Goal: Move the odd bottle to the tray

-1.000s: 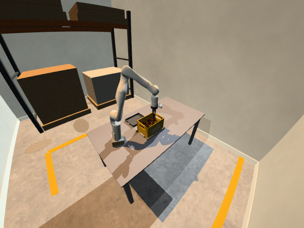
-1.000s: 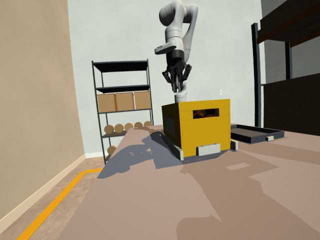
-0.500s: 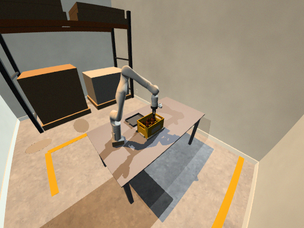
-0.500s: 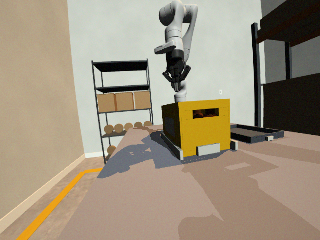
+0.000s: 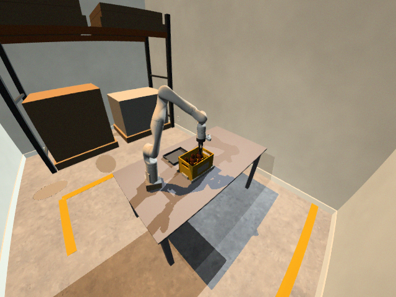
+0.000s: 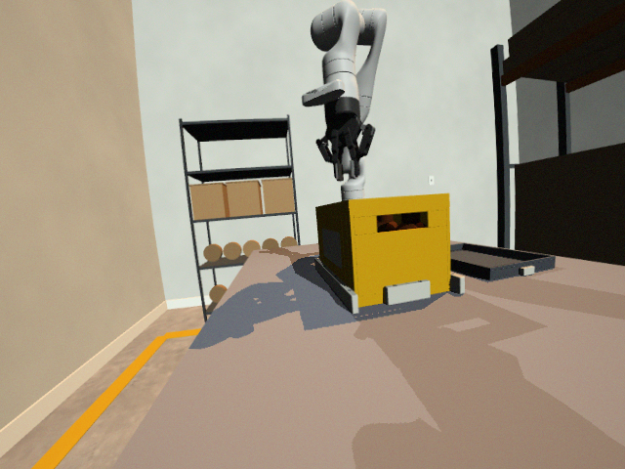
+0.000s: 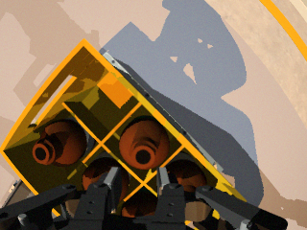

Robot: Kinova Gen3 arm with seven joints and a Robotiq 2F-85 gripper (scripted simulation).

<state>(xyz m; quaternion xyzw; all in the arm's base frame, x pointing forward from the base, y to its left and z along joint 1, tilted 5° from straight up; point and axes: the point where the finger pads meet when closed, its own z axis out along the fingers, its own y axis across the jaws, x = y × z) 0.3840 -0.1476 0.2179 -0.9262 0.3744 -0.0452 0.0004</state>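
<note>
My hand is 16 cm above the yellow crate and 4 cm to the right of it. Also, from my hand: dark tray 33 cm to the left, 23 cm below; brown bottle 16 cm below, 9 cm behind.
</note>
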